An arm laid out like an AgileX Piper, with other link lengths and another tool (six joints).
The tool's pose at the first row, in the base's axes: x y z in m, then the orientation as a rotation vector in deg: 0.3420, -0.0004, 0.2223, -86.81, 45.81, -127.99
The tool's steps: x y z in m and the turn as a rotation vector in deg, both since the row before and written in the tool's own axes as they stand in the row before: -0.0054, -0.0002, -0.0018, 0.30, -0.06, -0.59; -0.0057, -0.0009, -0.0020, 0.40, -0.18, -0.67; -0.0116, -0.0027, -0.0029, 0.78, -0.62, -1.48; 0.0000, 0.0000, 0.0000, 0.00, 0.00, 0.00; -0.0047, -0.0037, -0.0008, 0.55, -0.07, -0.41; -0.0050, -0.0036, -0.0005, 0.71, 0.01, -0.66
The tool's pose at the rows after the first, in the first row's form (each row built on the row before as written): 0.3424, 0.0032, 0.2179, -87.16, 45.08, -128.38; 0.3428, 0.0075, 0.2136, -87.64, 44.14, -128.71; 0.3446, 0.0166, 0.2056, -88.97, 42.11, -129.22; 0.3446, 0.0166, 0.2056, -88.97, 42.11, -129.22; 0.3457, 0.0223, 0.2038, -89.08, 41.16, -129.46; 0.3472, 0.0280, 0.2018, -89.21, 39.87, -129.95
